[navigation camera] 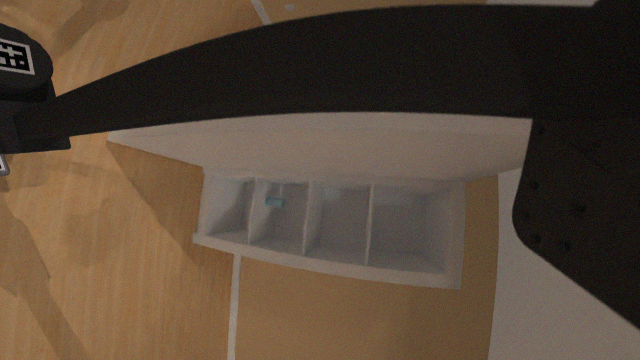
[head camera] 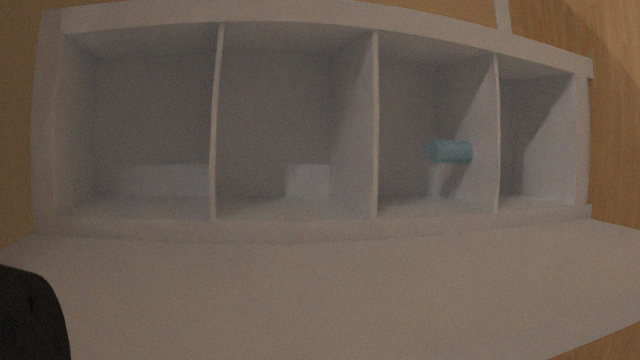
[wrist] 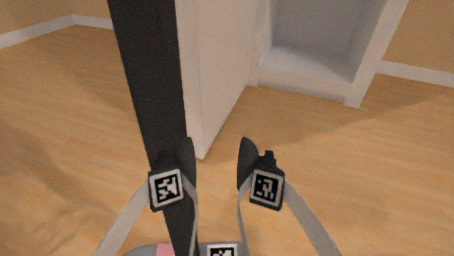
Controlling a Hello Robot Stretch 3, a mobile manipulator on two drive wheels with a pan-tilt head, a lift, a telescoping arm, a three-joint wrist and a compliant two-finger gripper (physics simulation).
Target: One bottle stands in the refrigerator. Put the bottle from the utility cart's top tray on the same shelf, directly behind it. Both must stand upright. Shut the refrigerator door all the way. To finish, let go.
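Places are measured from the robot's base along level axes (x up, y ahead, z left), in metres.
Where they show: gripper, fingertip midpoint: (wrist: 216,155).
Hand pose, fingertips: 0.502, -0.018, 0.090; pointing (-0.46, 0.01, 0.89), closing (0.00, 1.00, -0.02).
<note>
After its pixels a point has its place, as x, y, z.
The refrigerator (head camera: 300,232) {1.100, 0.218, 1.109} (navigation camera: 332,262) {1.109, 0.689, 0.917} (wrist: 305,85) {0.069, 0.483, 1.000} is white with several compartments; the head and navigation views show it sideways. A teal bottle (head camera: 450,151) {0.612, 0.459, 1.194} (navigation camera: 274,201) {0.605, 0.454, 1.196} stands upright in the second compartment from the bottom. The refrigerator door (head camera: 320,295) {1.149, 0.048, 0.743} (navigation camera: 320,145) {1.108, -0.003, 0.618} (wrist: 220,65) {0.331, 0.009, 0.648} is open. My gripper (wrist: 216,155) {0.502, -0.018, 0.090} is open and empty, with its fingers apart over the floor. The lower door corner shows beyond them. The fingers do not show in the head or navigation view. The utility cart and its bottle do not show.
My dark arm (navigation camera: 300,70) {1.225, -0.063, 0.116} crosses the navigation view in front of the door. A dark bar (wrist: 147,75) of my body runs past the door edge in the wrist view. Wooden floor (navigation camera: 75,210) {0.001, 0.260, 0.328} (wrist: 320,160) {0.000, 0.403, 0.528} lies beside the refrigerator, and a tan wall (navigation camera: 350,320) {1.249, 1.532, 1.178} stands beyond it.
</note>
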